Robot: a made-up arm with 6 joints.
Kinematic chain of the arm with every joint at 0, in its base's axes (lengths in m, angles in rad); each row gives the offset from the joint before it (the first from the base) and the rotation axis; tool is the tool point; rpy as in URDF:
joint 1: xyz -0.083 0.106 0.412 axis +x
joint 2: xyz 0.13 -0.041 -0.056 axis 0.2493 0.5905 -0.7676
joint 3: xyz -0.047 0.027 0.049 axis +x
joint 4: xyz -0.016 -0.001 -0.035 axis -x
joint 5: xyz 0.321 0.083 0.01 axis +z
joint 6: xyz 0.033 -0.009 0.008 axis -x
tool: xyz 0.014 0.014 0.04 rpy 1.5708 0 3.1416
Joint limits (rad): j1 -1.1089..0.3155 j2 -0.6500..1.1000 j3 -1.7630..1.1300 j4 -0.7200..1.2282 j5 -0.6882..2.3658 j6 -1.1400..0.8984
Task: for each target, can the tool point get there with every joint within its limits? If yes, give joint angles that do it. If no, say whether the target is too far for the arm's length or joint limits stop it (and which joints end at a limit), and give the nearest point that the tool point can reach.
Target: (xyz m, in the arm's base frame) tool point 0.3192 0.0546 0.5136
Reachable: yes | joints -0.5435 0.2900 0.8731 -0.5458 1.7541 -0.2046
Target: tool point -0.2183 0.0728 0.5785
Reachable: no: joint limits stop it (at a limit: joint 1, joint 2, joint 3, joint 6) | nearest point 0.1231 0.2007 0.5724 | short by 0.365 m
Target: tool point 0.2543 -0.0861 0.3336
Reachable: yes | joints -0.9592 0.4895 -1.0338 0.3167 1.5920 0.6710
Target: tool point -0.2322 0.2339 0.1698
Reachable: no: joint limits stop it (at a limit: joint 1, joint 2, joint 3, joint 6) | nearest point 0.1129 0.2480 0.2397 | short by 0.352 m
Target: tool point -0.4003 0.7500 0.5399
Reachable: no: too far | nearest point 0.1242 0.3660 0.4636 | short by 0.655 m
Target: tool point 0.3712 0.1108 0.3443
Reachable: yes | joints -0.7450 0.2242 0.1192 0.3863 0.4797 -0.1507
